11 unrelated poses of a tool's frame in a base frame.
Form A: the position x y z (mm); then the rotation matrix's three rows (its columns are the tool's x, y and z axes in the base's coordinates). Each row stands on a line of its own.
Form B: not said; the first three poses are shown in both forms.
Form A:
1:
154, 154, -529
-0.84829, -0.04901, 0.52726
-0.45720, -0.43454, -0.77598
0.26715, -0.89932, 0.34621
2:
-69, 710, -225
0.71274, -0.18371, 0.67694
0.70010, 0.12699, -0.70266
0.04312, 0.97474, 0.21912
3:
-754, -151, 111
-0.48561, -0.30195, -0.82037
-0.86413, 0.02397, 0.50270
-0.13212, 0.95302, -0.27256
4:
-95, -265, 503
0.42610, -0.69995, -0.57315
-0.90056, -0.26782, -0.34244
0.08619, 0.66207, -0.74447
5:
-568, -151, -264
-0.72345, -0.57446, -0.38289
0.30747, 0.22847, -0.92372
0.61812, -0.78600, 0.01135
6:
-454, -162, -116
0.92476, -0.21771, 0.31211
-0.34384, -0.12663, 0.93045
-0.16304, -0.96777, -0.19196
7:
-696, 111, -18
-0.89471, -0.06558, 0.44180
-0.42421, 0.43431, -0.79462
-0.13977, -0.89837, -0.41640
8:
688, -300, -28
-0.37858, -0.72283, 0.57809
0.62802, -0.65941, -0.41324
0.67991, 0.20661, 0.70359
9:
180, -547, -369
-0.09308, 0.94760, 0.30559
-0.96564, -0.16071, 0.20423
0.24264, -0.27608, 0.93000
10:
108, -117, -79
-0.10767, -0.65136, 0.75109
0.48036, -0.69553, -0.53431
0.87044, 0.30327, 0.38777
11:
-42, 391, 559
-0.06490, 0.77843, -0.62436
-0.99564, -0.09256, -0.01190
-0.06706, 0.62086, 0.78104
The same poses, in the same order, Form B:
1: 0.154, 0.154, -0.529, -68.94, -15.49, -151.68
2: -0.069, 0.710, -0.225, 77.33, -2.47, 44.49
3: -0.754, -0.151, 0.111, 105.96, 7.59, -119.33
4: -0.095, -0.265, 0.503, 138.35, -4.94, -64.68
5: -0.568, -0.151, -0.264, -89.17, -38.18, 156.97
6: -0.454, -0.162, -0.116, -101.22, 9.38, -20.40
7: -0.696, 0.111, -0.018, -114.87, 8.03, -154.63
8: 0.688, -0.300, -0.028, 16.36, -42.84, 121.08
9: 0.180, -0.547, -0.369, -16.53, -14.04, -95.51
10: 0.108, -0.117, -0.079, 38.03, -60.51, 102.63
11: -0.042, 0.391, 0.559, 38.48, 3.84, -93.73
